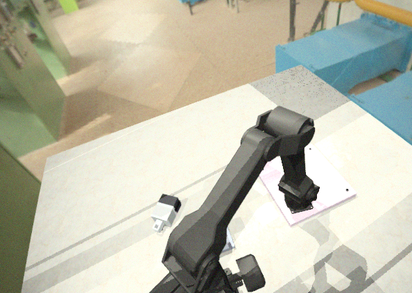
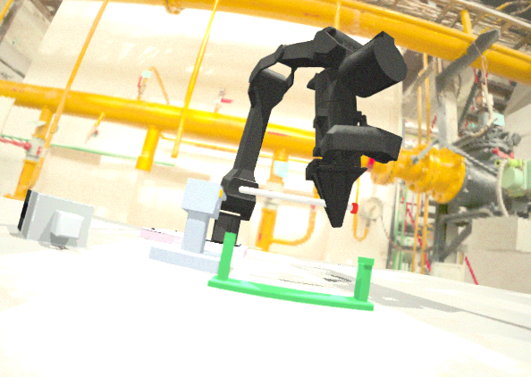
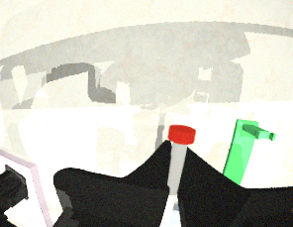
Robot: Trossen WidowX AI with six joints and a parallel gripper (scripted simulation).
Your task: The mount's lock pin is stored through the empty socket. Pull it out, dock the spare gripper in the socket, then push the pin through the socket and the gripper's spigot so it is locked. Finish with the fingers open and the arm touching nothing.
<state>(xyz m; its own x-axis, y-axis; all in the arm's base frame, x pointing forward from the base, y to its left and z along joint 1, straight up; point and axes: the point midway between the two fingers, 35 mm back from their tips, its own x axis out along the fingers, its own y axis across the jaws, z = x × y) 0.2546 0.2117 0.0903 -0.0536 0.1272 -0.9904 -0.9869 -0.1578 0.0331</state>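
The green cradle lies 11 cm ahead of my gripper tip, 5 cm below it and 4 cm to the right of it. Round my gripper tip: spare gripper (28 cm to the right, 14 cm ahead, 5 cm below); then grey mount (17 cm to the right, 2 cm below, 2 cm ahead).
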